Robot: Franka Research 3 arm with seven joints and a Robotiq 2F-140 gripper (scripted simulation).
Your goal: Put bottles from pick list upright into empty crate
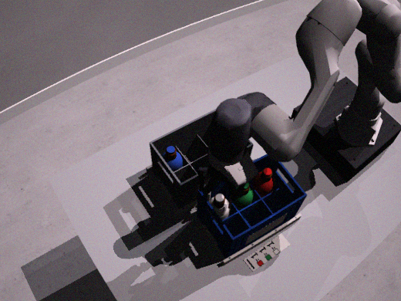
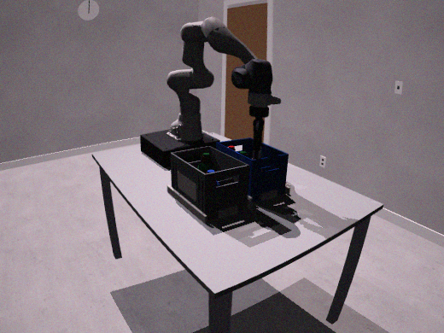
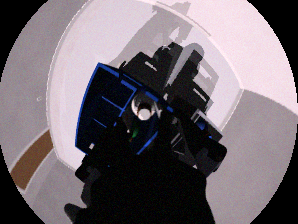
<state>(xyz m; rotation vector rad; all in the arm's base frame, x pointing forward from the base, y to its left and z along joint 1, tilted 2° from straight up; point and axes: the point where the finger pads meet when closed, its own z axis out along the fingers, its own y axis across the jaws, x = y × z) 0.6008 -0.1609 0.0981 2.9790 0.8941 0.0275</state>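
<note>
The white-labelled bottle is 8 cm below my hand. From my hand the other things lie so: black crate: 10 cm behind, 17 cm to the right, 9 cm below; then blue crate: 8 cm behind, 6 cm to the left, 9 cm below; then red-label bottle: 18 cm behind, 4 cm to the left, 8 cm below.
</note>
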